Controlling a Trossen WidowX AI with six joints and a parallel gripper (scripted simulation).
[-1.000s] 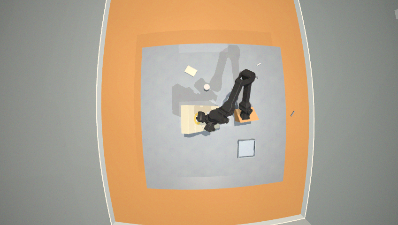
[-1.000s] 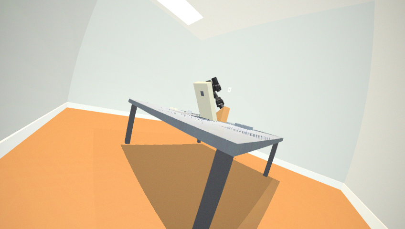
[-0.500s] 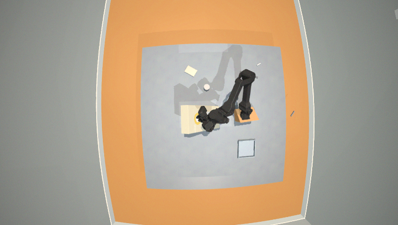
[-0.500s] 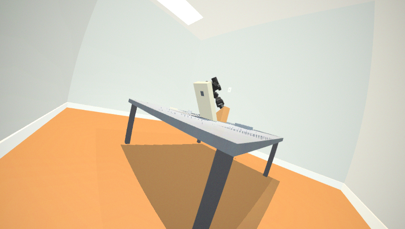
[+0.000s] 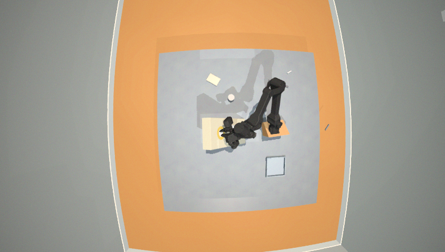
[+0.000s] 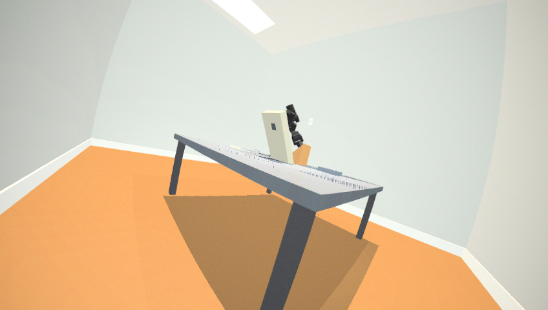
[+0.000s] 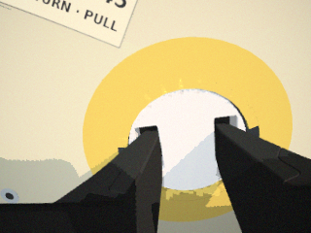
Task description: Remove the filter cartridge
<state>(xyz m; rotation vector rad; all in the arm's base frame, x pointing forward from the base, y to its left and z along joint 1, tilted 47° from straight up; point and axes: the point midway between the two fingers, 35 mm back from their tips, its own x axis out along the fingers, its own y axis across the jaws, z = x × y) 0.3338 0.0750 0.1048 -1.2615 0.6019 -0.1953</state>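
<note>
My gripper tip is 10 mm short of the round filter cartridge and 10 mm above it. The rest, counted from my gripper tip: square tray: 390 mm behind, 310 mm to the left, 240 mm below; service panel: 40 mm behind, 80 mm below.
</note>
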